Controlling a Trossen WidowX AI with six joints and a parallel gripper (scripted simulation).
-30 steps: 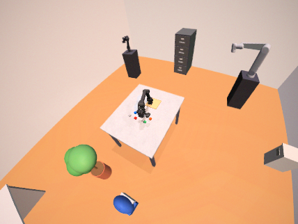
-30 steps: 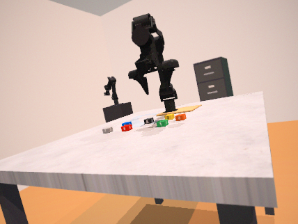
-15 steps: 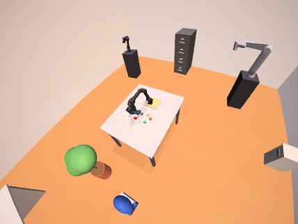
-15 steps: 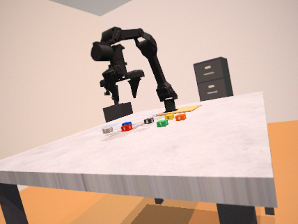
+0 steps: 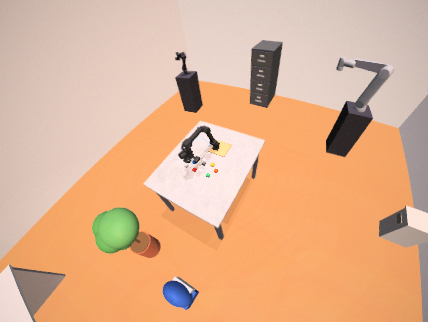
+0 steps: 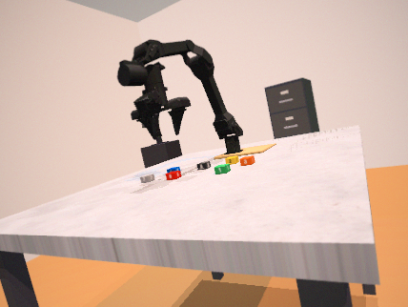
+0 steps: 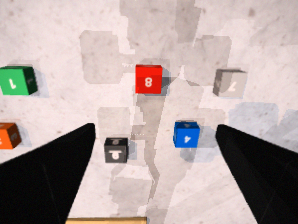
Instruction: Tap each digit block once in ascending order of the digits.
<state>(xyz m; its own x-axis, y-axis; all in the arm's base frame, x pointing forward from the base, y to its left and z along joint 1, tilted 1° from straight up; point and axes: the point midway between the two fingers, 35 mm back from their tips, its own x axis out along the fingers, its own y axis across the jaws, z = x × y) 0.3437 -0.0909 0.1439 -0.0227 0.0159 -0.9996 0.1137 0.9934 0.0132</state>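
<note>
Now: gripper tip 160 mm to the right of the green block, 110 mm above it and 20 mm short of it. Also, from my gripper tip: blue block 110 mm below, 80 mm behind, 50 mm to the right; red block 110 mm below, 10 mm ahead; grey block 110 mm to the right, 110 mm below, 10 mm behind.
</note>
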